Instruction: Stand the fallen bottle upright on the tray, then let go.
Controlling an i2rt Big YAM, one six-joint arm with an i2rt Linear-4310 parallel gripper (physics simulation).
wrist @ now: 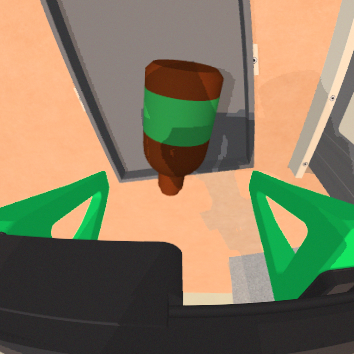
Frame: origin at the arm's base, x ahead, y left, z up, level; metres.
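Seen in the pictures: gripper, fingertip midpoint: (178, 178).
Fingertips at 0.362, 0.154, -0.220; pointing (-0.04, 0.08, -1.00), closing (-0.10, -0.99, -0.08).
A point is followed by its place in that frame, as x, y, z.
A brown bottle (181, 117) {0.379, 0.155, -0.284} with a green band lies on its side, its base toward the top of the view and its narrow neck toward the gripper. It lies over the near end of the grey tray (115, 50) {0.435, 0.227, -0.357}, and its neck reaches past the tray's near rim. My gripper (178, 178) {0.362, 0.154, -0.220} is open, with its two green fingers wide apart at the left and right. In the view the neck's tip shows between the fingertips, with nothing held. The bottle's underside is hidden.
A light-framed dark structure (315, 105) {0.362, 0.003, -0.350} stands at the right, beside the tray. A grey speckled patch (247, 277) {0.029, 0.052, -0.309} shows near the right finger, partly hidden behind it. Small pale tabs with screws (255, 60) {0.413, 0.079, -0.347} sit along the tray's sides.
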